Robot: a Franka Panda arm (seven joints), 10 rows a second.
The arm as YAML. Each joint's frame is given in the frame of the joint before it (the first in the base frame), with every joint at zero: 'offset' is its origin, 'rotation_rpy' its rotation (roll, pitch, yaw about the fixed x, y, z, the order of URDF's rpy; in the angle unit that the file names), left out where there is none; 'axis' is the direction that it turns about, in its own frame. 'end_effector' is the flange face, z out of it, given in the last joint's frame.
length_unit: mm
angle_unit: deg
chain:
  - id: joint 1
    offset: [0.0, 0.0, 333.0]
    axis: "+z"
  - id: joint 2
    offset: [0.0, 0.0, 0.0]
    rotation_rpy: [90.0, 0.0, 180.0]
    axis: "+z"
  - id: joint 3
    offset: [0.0, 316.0, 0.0]
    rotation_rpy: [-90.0, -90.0, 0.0]
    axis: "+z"
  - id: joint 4
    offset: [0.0, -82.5, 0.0]
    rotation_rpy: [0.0, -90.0, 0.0]
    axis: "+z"
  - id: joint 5
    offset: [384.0, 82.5, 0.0]
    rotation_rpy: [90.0, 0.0, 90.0]
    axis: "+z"
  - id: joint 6
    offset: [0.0, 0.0, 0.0]
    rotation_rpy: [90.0, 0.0, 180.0]
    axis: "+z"
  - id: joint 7
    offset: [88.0, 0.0, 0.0]
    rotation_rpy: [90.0, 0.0, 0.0]
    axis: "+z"
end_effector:
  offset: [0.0, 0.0, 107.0]
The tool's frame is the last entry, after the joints.
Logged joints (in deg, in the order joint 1, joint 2, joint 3, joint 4, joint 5, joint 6, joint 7), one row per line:
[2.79, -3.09, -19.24, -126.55, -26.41, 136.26, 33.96]
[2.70, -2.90, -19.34, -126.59, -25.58, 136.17, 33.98]
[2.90, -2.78, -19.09, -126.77, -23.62, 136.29, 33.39]
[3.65, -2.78, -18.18, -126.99, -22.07, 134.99, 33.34]
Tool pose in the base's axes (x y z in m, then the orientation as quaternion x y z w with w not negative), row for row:
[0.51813, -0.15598, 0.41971, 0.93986, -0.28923, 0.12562, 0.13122]
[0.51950, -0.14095, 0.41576, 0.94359, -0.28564, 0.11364, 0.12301]
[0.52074, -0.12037, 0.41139, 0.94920, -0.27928, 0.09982, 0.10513]
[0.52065, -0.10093, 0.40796, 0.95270, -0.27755, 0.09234, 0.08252]
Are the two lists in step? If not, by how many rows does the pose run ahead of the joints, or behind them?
The pose runs 2 rows ahead of the joints: the pose in row i belongs to the joints in row i + 2.
